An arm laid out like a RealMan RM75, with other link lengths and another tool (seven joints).
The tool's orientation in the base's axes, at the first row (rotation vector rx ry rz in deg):
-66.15, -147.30, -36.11
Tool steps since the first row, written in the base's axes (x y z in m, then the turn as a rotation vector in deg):
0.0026, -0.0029, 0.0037, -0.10, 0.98, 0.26
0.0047, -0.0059, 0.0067, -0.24, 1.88, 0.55
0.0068, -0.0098, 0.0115, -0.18, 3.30, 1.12
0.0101, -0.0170, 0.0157, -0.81, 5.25, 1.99
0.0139, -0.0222, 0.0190, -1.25, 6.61, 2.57
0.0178, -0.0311, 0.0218, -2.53, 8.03, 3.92
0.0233, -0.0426, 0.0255, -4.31, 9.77, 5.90
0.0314, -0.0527, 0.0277, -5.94, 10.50, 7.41
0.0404, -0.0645, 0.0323, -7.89, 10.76, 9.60
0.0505, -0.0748, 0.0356, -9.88, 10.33, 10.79
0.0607, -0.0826, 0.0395, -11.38, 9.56, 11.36
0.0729, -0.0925, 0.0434, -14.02, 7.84, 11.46
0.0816, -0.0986, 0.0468, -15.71, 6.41, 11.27
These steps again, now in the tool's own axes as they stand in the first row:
-0.0021, 0.0013, -0.0048, 0.80, 0.58, 0.25
-0.0042, 0.0019, -0.0089, 1.59, 1.09, 0.44
-0.0062, 0.0026, -0.0151, 2.69, 2.13, 0.62
-0.0114, 0.0020, -0.0225, 4.71, 3.06, 0.84
-0.0159, 0.0027, -0.0280, 6.10, 3.69, 1.01
-0.0231, 0.0012, -0.0350, 8.39, 3.95, 0.58
-0.0327, -0.0004, -0.0441, 11.46, 4.19, -0.22
-0.0436, 0.0003, -0.0513, 13.59, 3.82, -1.10
-0.0553, 0.0015, -0.0615, 15.90, 3.12, -2.79
-0.0672, 0.0039, -0.0698, 17.39, 1.69, -3.93
-0.0774, 0.0081, -0.0775, 18.10, 0.27, -4.73
-0.0902, 0.0126, -0.0864, 18.75, -2.72, -5.51
-0.0985, 0.0165, -0.0927, 18.86, -4.89, -5.94

